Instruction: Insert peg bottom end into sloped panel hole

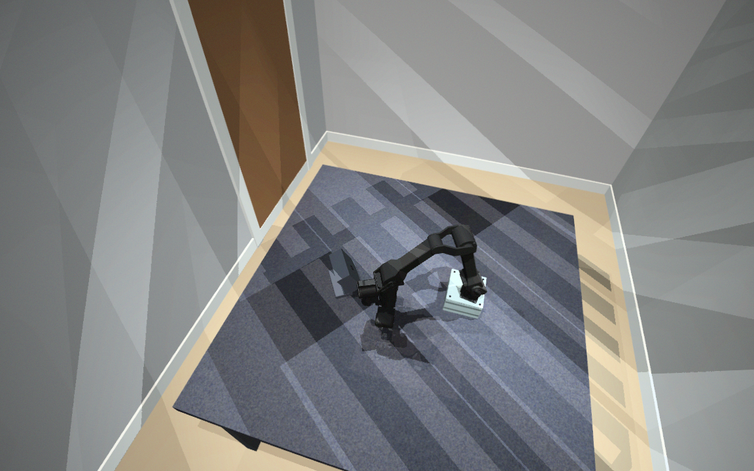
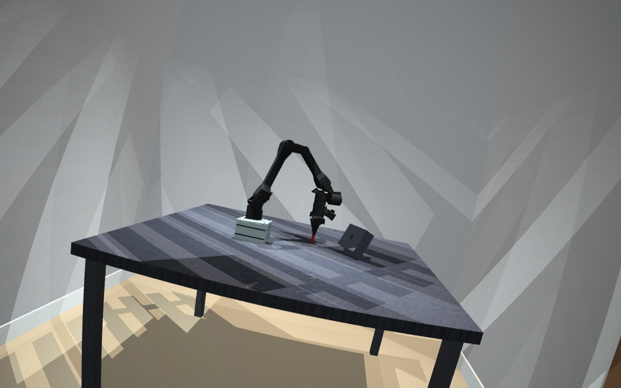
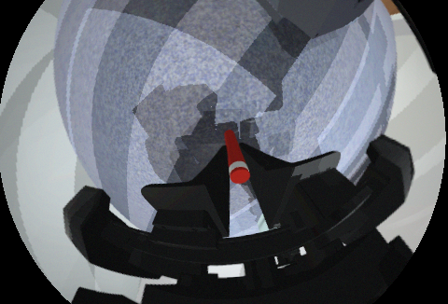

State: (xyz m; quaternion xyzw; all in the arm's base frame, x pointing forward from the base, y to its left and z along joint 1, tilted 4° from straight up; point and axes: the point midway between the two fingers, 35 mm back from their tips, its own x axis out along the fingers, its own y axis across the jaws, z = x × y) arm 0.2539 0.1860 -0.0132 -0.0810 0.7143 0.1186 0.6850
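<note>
Right now the grey sloped panel is 210 mm ahead of my gripper tip, 90 mm to the right of it and 40 mm above it. Round my gripper tip: red round peg 20 mm above.
</note>
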